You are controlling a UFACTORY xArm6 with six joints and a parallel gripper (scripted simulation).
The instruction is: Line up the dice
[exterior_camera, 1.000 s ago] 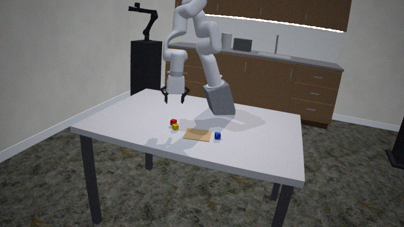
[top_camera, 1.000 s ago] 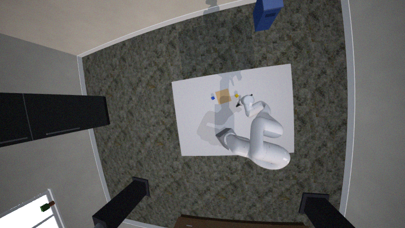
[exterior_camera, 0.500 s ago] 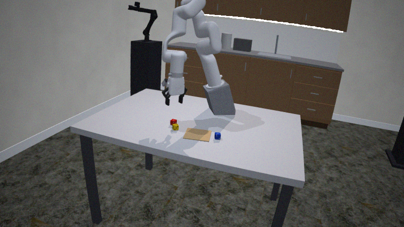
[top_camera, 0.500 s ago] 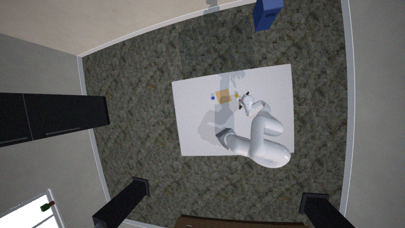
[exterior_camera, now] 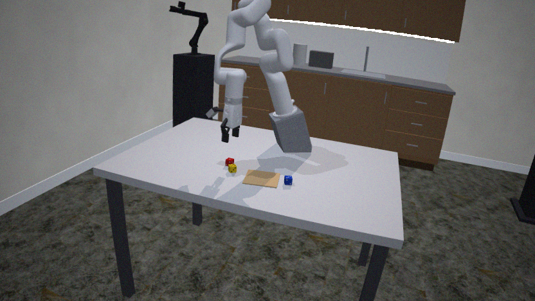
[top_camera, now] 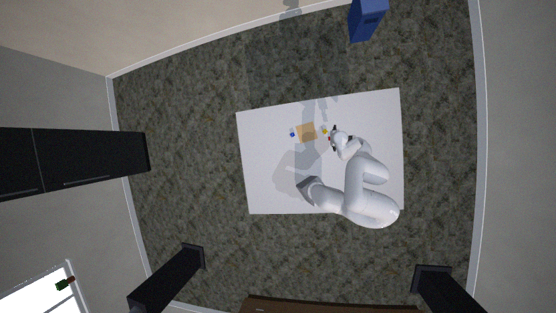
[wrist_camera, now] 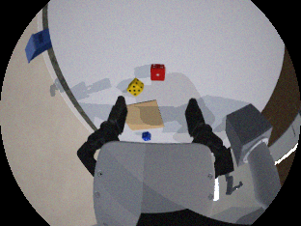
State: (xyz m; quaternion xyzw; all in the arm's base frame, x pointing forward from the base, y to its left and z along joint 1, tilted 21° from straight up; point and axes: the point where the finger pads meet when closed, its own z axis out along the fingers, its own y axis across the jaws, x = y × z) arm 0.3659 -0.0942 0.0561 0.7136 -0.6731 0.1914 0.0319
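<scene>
Right now the red die is 120 mm below my hand. Also, from my hand: yellow die (50 mm ahead, 50 mm to the left, 120 mm below); then blue die (30 mm ahead, 290 mm to the left, 120 mm below); then tan mat (40 mm ahead, 180 mm to the left, 130 mm below).
</scene>
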